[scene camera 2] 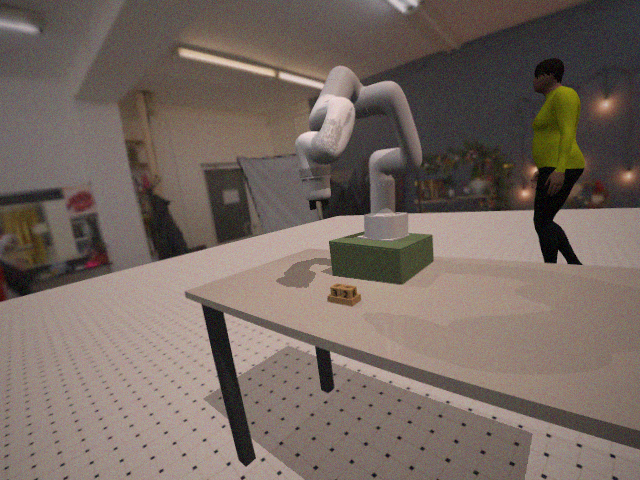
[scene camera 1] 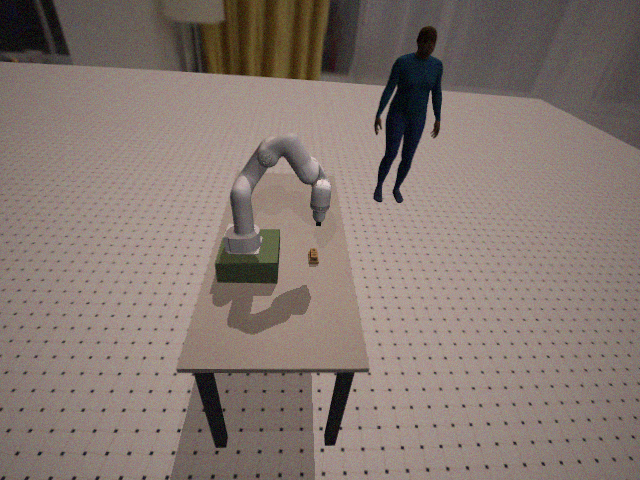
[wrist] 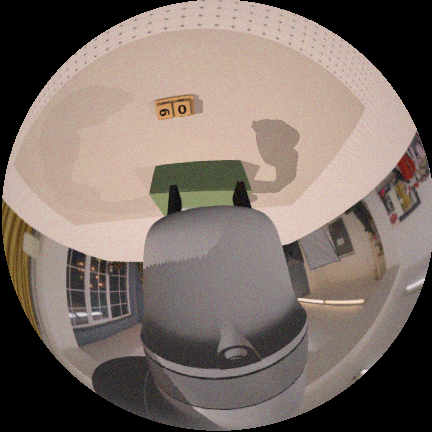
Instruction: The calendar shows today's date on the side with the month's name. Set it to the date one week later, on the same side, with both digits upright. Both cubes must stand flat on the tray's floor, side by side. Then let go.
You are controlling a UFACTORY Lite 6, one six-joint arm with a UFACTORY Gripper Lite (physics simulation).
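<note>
The small wooden calendar tray (scene camera 1: 313,263) (scene camera 2: 343,300) stands on the table in front of the green block. Two wooden cubes sit side by side on it. In the wrist view, one cube (wrist: 165,110) shows a 6 or 9 turned sideways, and the other cube (wrist: 182,108) shows a 0. In scene camera 2, a 3 shows on the left cube (scene camera 2: 336,292) and what looks like a 2 on the right cube (scene camera 2: 347,292); a further mark at the right is too small to read. The month's name is not legible. My gripper (scene camera 1: 318,223) (scene camera 2: 318,205) (wrist: 208,185) is open and empty, high above the table and apart from the calendar.
The green block (scene camera 1: 248,272) (scene camera 2: 364,259) (wrist: 200,175) carries the arm's base on the table (scene camera 1: 279,346) (scene camera 2: 465,356). The arm's shadow falls on the table top. A person in blue (scene camera 1: 410,103) and a person in yellow (scene camera 2: 557,131) are in the room.
</note>
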